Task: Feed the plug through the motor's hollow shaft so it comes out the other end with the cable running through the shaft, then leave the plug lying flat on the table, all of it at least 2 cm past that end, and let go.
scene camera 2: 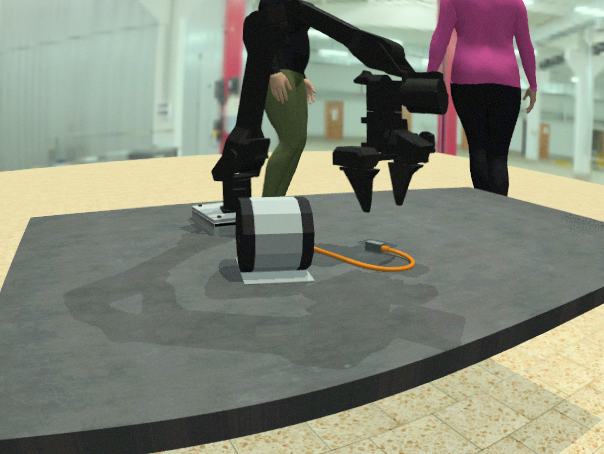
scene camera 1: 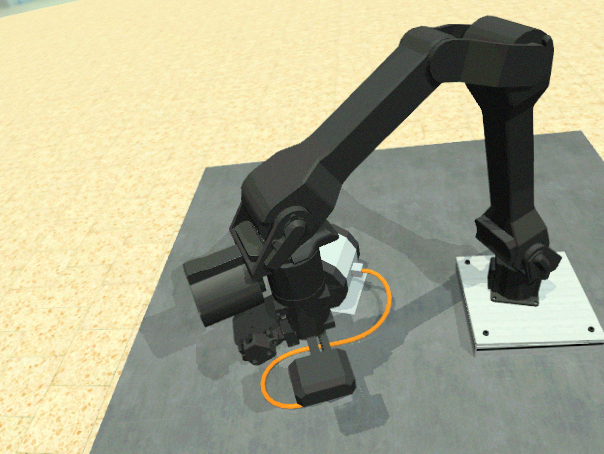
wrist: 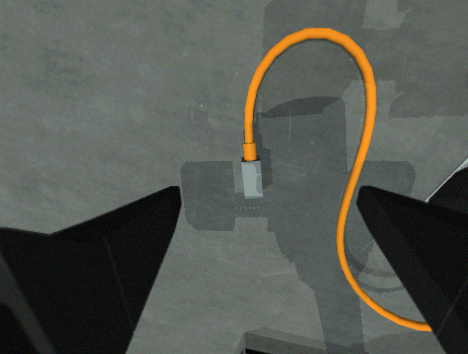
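Seen in the pictures: gripper, fingertip midpoint: (scene camera 2: 383, 208) (wrist: 268, 195); arm's base, link origin: (scene camera 1: 513, 287).
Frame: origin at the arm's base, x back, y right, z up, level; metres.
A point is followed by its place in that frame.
The small grey plug (scene camera 2: 374, 245) @(z -0.020, x -0.230, y -0.192 m) (wrist: 252, 179) @(z -0.017, x -0.223, y -0.196 m) lies flat on the table; in scene camera 1 the gripper hides it. The orange cable (scene camera 1: 388, 300) @(z -0.001, x -0.176, y -0.048 m) (scene camera 2: 390, 269) @(z -0.027, x -0.332, y -0.174 m) (wrist: 370, 100) @(z -0.025, x -0.311, y -0.152 m) curves in an S from the plug to a small block on the motor's side. The motor (scene camera 1: 341, 252) @(z 0.057, x -0.250, y -0.012 m) (scene camera 2: 277, 235) @(z 0.033, x -0.337, y -0.007 m) is a pale cylinder with black end rings, lying on a pale base plate; the arm partly hides it in scene camera 1. Its shaft opening is not visible. My gripper (scene camera 2: 384, 207) @(z 0.043, x -0.240, y -0.199 m) (wrist: 268, 195) @(z 0.043, x -0.240, y -0.199 m) is open and empty, above the table, with the plug below and between its fingers in the wrist view.
The arm's white mounting plate (scene camera 1: 562, 320) @(z 0.000, x 0.061, y -0.052 m) (scene camera 2: 204, 215) @(z -0.005, x -0.021, y 0.068 m) stands on the dark grey table (scene camera 1: 425, 400) @(z -0.030, x -0.108, y -0.183 m) (scene camera 2: 125, 370) @(z -0.030, x -0.561, y 0.186 m). The motor stands beside the gripper, on the robot base side in scene camera 1. Two people stand beyond the table in scene camera 2.
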